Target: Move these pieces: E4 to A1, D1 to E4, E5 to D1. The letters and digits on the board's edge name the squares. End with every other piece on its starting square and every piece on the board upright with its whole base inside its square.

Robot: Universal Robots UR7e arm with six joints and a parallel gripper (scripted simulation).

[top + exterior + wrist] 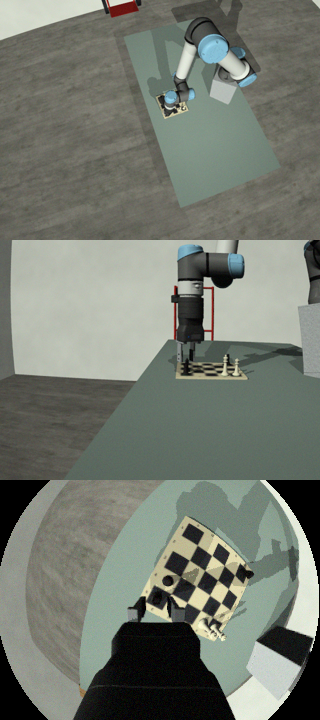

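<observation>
Right now the dark piece is 40 mm below my hand. Round my hand: white king 120 mm behind, 10 mm to the right, 30 mm below; then white queen 160 mm behind, 20 mm to the right, 30 mm below; then chessboard 70 mm behind, 80 mm to the right, 60 mm below.
</observation>
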